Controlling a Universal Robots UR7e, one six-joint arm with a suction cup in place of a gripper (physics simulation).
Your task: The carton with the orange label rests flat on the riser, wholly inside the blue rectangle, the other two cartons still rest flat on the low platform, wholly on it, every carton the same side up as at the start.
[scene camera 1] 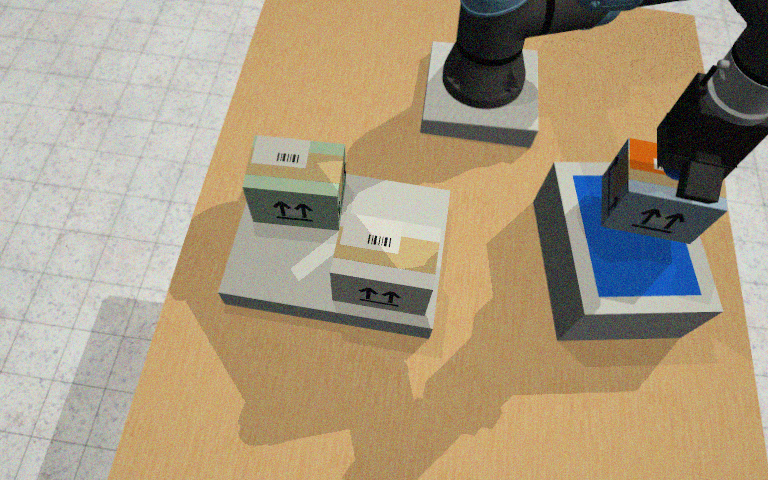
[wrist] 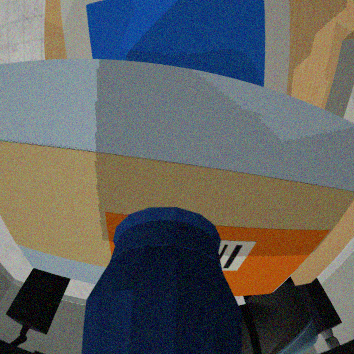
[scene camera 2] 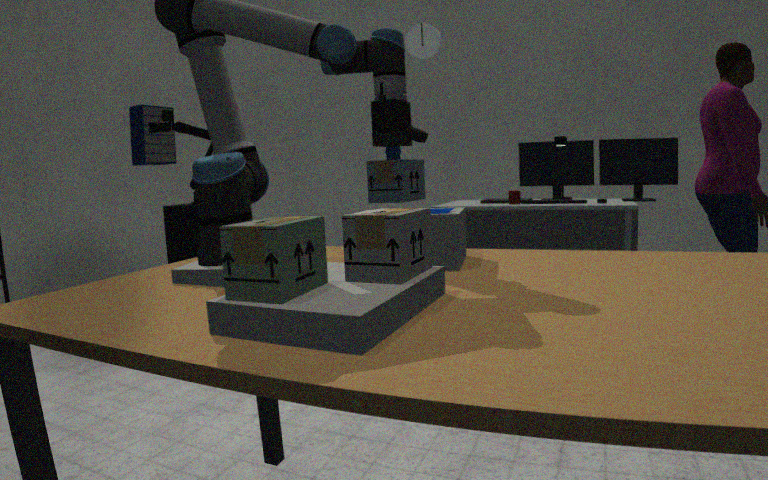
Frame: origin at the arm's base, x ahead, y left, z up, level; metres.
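Where they show: hand at its tool point: (scene camera 1: 670, 174) (wrist: 168, 219); arm's base at its link origin: (scene camera 1: 482, 78).
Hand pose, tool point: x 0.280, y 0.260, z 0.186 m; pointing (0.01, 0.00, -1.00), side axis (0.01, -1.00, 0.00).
Things, the pixels of their top centre, and the offset from my tool point. Level surfaces: height alone.
- blue-grey carton with the orange label, top centre: (wrist: 164, 235) (scene camera 1: 676, 173) (scene camera 2: 396, 160) 0.006 m ahead, 0.002 m left, 0.013 m up
- riser at its top centre: (wrist: 182, 106) (scene camera 1: 634, 232) (scene camera 2: 407, 211) 0.032 m ahead, 0.002 m right, 0.107 m down
- blue rectangle at its top centre: (wrist: 182, 106) (scene camera 1: 634, 232) (scene camera 2: 407, 211) 0.032 m ahead, 0.002 m right, 0.107 m down
- green carton at its top centre: (scene camera 2: 274, 221) (scene camera 1: 294, 164) 0.064 m ahead, 0.507 m right, 0.077 m down
- light grey carton at its top centre: (scene camera 1: 386, 249) (scene camera 2: 388, 211) 0.164 m ahead, 0.348 m right, 0.077 m down
- low platform at its top centre: (scene camera 2: 337, 282) (scene camera 1: 340, 238) 0.113 m ahead, 0.429 m right, 0.179 m down
- wooden table at its surface level: 0.227 m down
The blue-grey carton with the orange label (scene camera 1: 637, 195) (scene camera 2: 396, 182) (wrist: 210, 120) hangs level, arrows up, from my suction gripper (scene camera 1: 672, 172) (scene camera 2: 393, 153) (wrist: 167, 222). In the scene camera 2 view a gap shows beneath it, above the riser (scene camera 1: 651, 305) (scene camera 2: 451, 240) (wrist: 277, 45). The blue rectangle (scene camera 1: 628, 280) (scene camera 2: 441, 211) (wrist: 200, 30) on the riser's top is partly hidden by the carton. The green carton (scene camera 1: 294, 206) (scene camera 2: 271, 263) and the light grey carton (scene camera 1: 379, 294) (scene camera 2: 382, 251) rest flat, arrows up, on the low platform (scene camera 1: 271, 263) (scene camera 2: 283, 331).
The arm's base plate (scene camera 1: 478, 125) (scene camera 2: 197, 276) stands behind and between the platform and riser. The wooden table (scene camera 1: 566, 441) (scene camera 2: 623, 350) bears them all. A desk (scene camera 2: 549, 226) with two monitors and a person in a pink top (scene camera 2: 730, 135) are in the background.
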